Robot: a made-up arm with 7 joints.
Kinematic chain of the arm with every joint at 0, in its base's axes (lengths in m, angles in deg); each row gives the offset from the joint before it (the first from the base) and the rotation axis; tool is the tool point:
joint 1: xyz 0 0.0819 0 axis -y
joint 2: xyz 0 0.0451 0 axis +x
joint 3: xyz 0 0 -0.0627 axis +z
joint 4: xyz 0 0 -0.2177 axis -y
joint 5: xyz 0 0 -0.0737 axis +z
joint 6: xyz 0 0 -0.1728 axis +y
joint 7: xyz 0 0 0 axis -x
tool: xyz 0 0 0
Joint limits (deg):
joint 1: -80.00..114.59
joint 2: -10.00..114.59
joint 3: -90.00..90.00
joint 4: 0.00..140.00
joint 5: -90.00..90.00
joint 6: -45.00..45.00
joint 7: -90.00..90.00
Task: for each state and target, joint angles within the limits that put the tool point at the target. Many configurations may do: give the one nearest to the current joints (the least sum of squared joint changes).
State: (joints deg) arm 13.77 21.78 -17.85 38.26 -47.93 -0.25 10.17
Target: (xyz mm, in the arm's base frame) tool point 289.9 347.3 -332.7
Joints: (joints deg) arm 20.08 32.86 -13.69 41.28 -47.93 -0.25 10.17
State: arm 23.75 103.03 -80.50 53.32 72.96 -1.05 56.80
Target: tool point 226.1 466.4 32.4
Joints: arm 52.78 93.08 -47.67 78.32 72.96 -1.05 56.80
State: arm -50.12 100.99 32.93 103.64 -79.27 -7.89 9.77
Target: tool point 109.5 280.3 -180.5
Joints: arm -70.86 89.91 12.16 121.06 -79.27 -7.89 9.77
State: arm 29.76 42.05 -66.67 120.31 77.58 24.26 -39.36
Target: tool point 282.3 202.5 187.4
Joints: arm 87.55 45.17 -35.31 97.85 77.58 24.26 -39.36
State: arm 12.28 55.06 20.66 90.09 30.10 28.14 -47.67
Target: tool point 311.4 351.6 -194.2
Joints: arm 18.99 34.30 6.16 70.68 30.10 28.14 -47.67
